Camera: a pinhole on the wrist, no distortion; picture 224 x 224 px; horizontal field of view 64.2 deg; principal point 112.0 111.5 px. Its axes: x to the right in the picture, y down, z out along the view. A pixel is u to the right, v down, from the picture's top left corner.
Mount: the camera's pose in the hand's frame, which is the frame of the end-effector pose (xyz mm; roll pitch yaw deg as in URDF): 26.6 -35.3 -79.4 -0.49 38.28 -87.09
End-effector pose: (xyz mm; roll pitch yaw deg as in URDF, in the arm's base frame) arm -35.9 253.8 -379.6 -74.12 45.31 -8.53
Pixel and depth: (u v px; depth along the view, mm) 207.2 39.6 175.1
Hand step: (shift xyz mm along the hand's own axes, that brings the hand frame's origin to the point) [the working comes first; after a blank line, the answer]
In the camera's frame: 93.4 -70.5 175.1

-33.1 -220.7 0.7
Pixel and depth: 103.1 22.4 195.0
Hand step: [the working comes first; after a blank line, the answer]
In the camera's frame: -9.7 -97.3 195.0

-63.1 -153.7 80.3
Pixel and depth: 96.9 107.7 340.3
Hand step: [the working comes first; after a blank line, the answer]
In the camera's frame: -28.8 -7.2 340.3

31.8 -223.5 205.6
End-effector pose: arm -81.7 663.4 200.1 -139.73 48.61 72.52
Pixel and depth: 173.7 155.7 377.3
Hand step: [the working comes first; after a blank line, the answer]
In the camera's frame: 130.4 93.4 377.3

140.1 -365.5 135.4
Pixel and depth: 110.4 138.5 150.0
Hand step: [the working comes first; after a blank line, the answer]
In the camera's frame: -1.3 22.7 150.0

55.2 -125.7 39.0
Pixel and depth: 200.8 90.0 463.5
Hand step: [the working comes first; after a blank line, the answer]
In the camera's frame: 230.5 -55.8 463.5

-1.4 -505.7 142.0
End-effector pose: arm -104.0 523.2 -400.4 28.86 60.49 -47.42
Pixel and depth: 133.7 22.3 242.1
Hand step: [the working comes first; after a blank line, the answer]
In the camera's frame: 29.4 -121.0 242.1

-83.3 -214.8 93.2
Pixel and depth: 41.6 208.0 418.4
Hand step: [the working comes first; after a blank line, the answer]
In the camera's frame: -165.0 226.1 418.4

262.5 -152.0 349.7
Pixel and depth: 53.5 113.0 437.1
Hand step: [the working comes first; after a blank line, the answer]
In the camera's frame: -143.2 3.7 437.1

42.0 -193.1 352.4
